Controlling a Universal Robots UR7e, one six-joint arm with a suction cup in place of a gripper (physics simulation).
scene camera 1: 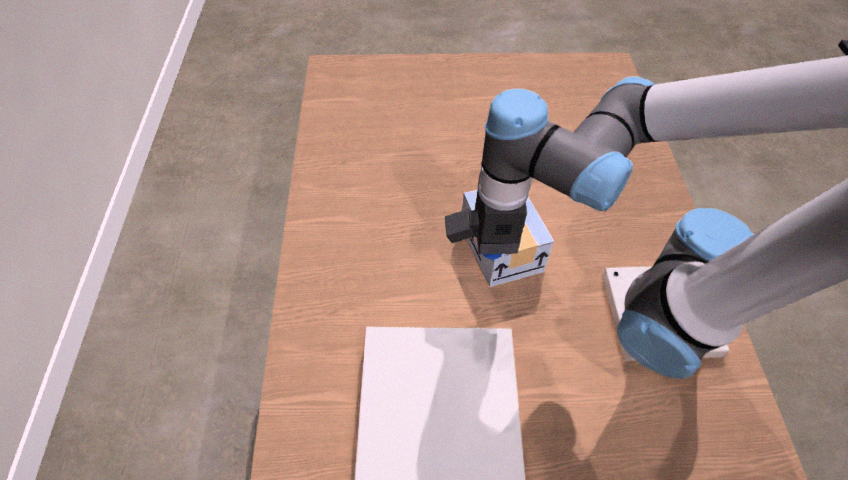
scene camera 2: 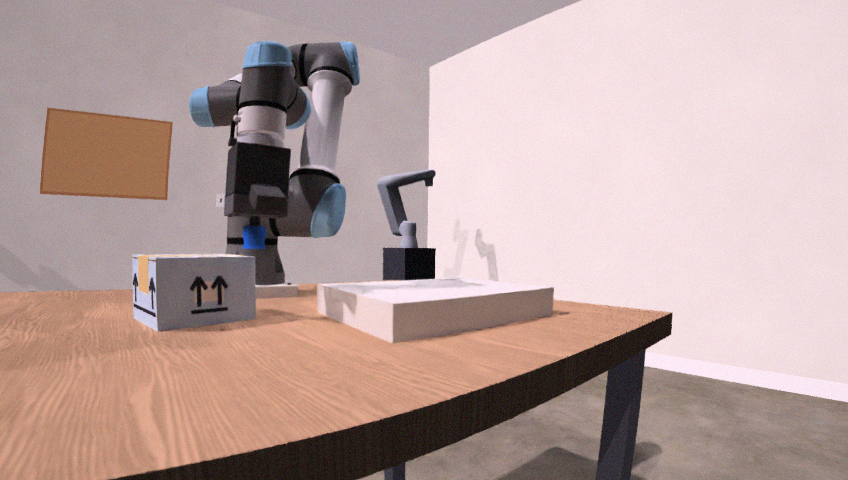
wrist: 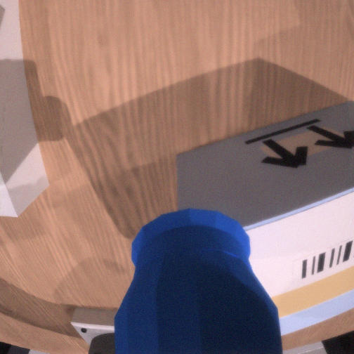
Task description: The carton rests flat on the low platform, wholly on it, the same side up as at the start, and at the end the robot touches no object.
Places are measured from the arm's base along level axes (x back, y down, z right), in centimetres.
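Pixels of known places: end effector, tool point: (scene camera 2: pixel 254 248).
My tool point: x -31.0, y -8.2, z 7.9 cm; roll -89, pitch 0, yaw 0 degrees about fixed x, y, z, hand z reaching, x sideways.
Ahead of a thing's pixels: the offset from my tool point to its middle. Level surfaces: height alone.
The carton {dz +8.5, dx +3.8, dy +6.0 cm} (scene camera 1: pixel 519 271) (scene camera 2: pixel 178 291) (wrist: pixel 225 180) is a pale blue-white box with yellow tape and a barcode label on top and black arrows on its sides. It stands flat on the table, arrows pointing up, apart from the platform. The low white platform {dz -27.2, dx -10.1, dy +8.4 cm} (scene camera 1: pixel 392 386) (scene camera 2: pixel 470 315) (wrist: pixel 32 175) lies nearer the bottom of the first scene view and left in the wrist view. My gripper, a blue suction cup (scene camera 1: pixel 492 256) (scene camera 2: pixel 254 246) (wrist: pixel 191 225), hangs close above the carton's top near one edge. A narrow gap shows beneath it in the second scene view. It holds nothing.
The wooden table {dy +10.8 cm} (scene camera 1: pixel 357 118) (scene camera 2: pixel 208 386) bears the carton, the platform and my arm's base plate (scene camera 1: pixel 615 288). My forearm passes above the table's right side. Beyond the table, a small grey arm (scene camera 2: pixel 390 202) stands on a black block (scene camera 2: pixel 408 263).
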